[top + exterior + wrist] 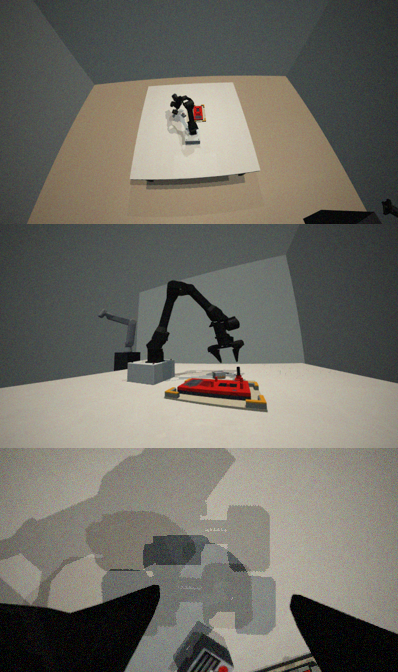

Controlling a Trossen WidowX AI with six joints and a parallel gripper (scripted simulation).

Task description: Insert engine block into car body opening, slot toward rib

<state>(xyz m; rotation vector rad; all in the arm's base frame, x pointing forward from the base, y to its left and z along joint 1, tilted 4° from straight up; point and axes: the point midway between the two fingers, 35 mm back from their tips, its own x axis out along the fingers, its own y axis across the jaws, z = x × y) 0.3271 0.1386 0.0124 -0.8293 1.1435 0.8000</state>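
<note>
My gripper tip is now 70 mm to the left of the grey engine block, 50 mm past it and 50 mm above it. The rest, counted from my gripper tip: beige base plate: 240 mm to the right, 50 mm below, 40 mm behind.
</note>
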